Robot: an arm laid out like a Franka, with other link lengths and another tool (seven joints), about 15 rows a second.
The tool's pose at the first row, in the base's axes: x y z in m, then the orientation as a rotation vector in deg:
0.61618 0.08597 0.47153 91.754 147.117 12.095
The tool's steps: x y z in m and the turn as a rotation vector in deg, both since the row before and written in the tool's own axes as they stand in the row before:
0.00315 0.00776 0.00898 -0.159 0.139 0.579
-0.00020 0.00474 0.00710 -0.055 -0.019 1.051
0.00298 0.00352 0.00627 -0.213 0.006 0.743
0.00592 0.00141 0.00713 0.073 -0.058 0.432
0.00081 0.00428 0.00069 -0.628 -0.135 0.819
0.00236 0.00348 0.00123 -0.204 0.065 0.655
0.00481 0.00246 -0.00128 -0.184 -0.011 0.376
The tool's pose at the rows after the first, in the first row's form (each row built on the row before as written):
0.62313 0.09272 0.46399 92.504 146.703 12.463
0.62860 0.09501 0.45785 93.858 145.864 12.605
0.63157 0.09956 0.45228 94.756 145.186 12.937
0.63167 0.10601 0.44548 95.327 144.849 12.833
0.63533 0.10847 0.44557 96.121 143.780 13.552
0.63781 0.11204 0.44501 96.912 143.204 13.918
0.63803 0.11732 0.44672 97.325 142.800 14.165

